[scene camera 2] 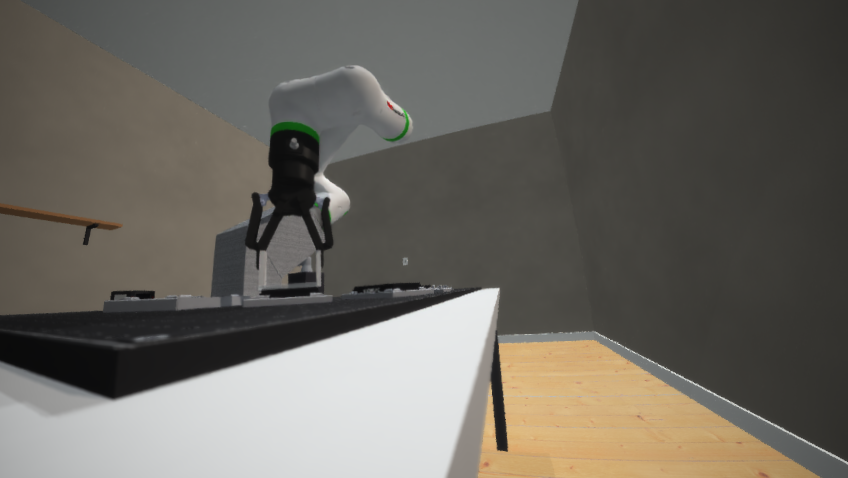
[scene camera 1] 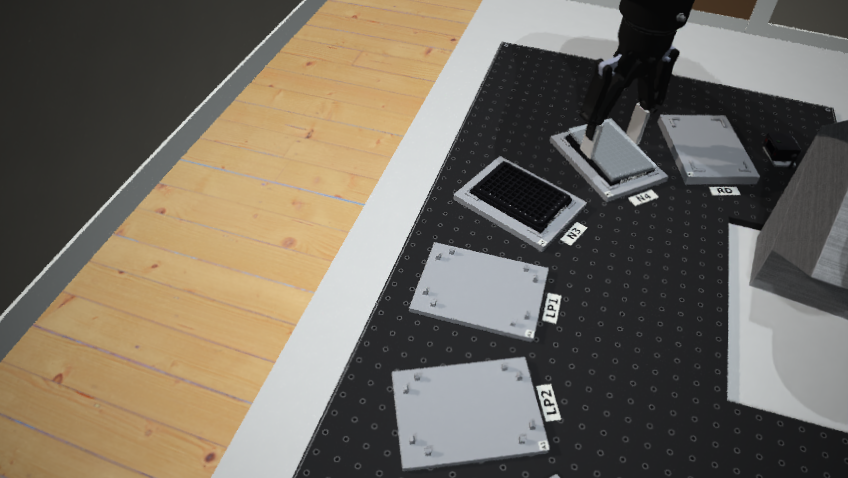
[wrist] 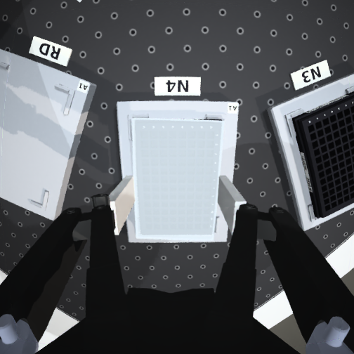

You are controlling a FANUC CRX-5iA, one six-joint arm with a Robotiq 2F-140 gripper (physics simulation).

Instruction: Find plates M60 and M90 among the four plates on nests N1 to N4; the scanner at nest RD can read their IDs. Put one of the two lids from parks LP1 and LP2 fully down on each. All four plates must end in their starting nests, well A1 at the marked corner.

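Frame: origin at the arm's base, x right, y ahead, z up, level; centimetres.
Where they show: gripper, fingertip midpoint: (scene camera 2: 291,288) (scene camera 1: 609,146); arm's base, link origin: (scene camera 2: 300,223).
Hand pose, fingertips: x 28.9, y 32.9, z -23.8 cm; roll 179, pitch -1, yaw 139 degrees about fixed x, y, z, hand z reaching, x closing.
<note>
Things, the pixels of their centre, and the offset from my fingertips. "spot": a spot on its surface instead.
- pale translucent lid, body centre: (scene camera 1: 611,148) (scene camera 2: 291,288) dx -0.3, dy -0.3, dz +0.0 cm
- nest N4, surface spot: (scene camera 1: 660,176) spot: dx -1.9, dy -9.0, dz -1.5 cm
- uncovered black plate, body centre: (scene camera 1: 521,194) (scene camera 2: 386,288) dx -16.0, dy +9.8, dz -0.8 cm
- nest N3, body centre: (scene camera 1: 519,199) (scene camera 2: 387,293) dx -16.0, dy +9.9, dz -1.9 cm
- LP2, body centre: (scene camera 1: 467,409) dx -51.5, dy +4.4, dz -1.7 cm
- nest RD, body centre: (scene camera 1: 706,147) (scene camera 2: 187,302) dx +9.3, dy -15.1, dz -1.6 cm
- small dark block, body centre: (scene camera 1: 781,149) (scene camera 2: 132,300) dx +13.6, dy -26.9, dz -1.0 cm
My gripper (scene camera 1: 612,142) (scene camera 2: 290,286) (wrist: 175,187) is shut on a pale translucent lid (scene camera 1: 626,154) (wrist: 175,165), pads on its two long sides. The lid is level, a small way above the black plate (scene camera 1: 600,171) (scene camera 2: 288,292) in nest N4 (scene camera 1: 660,176) (wrist: 124,150). The lid hides most of that plate. An uncovered black plate (scene camera 1: 522,192) (wrist: 332,155) sits in nest N3 (scene camera 1: 501,214). Parks LP1 (scene camera 1: 481,290) and LP2 (scene camera 1: 469,412) are bare, and so is nest RD (scene camera 1: 706,142) (wrist: 40,135). Nests N1 and N2 do not show.
A small dark block (scene camera 1: 780,149) stands beside RD. A big grey wedge-shaped block (scene camera 1: 801,219) stands at the right of scene camera 1. RD and N3 flank N4 closely. The black board's edge runs behind N4 and N3.
</note>
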